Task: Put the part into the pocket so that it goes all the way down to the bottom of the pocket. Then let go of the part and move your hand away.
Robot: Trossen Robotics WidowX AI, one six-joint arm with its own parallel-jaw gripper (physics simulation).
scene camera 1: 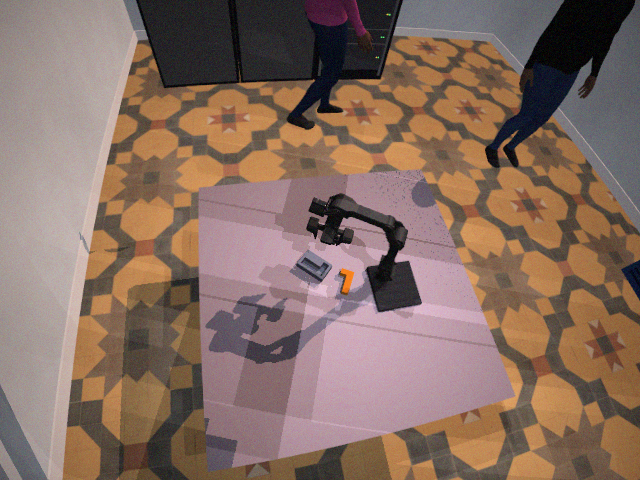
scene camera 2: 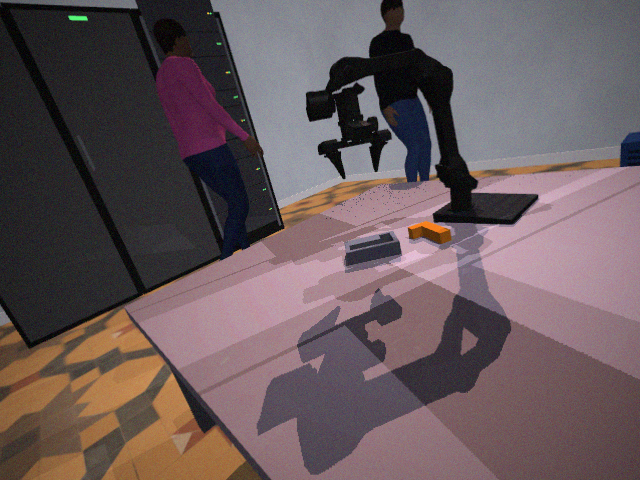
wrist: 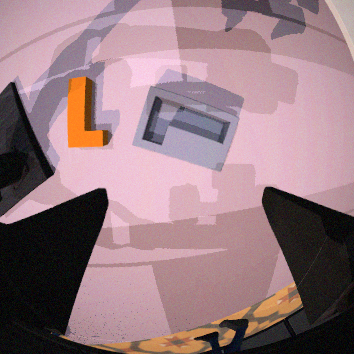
Scene:
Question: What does the orange part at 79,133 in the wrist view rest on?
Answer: The table.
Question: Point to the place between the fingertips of the gripper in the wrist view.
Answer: At 186,195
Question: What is the gripper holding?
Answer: Nothing.

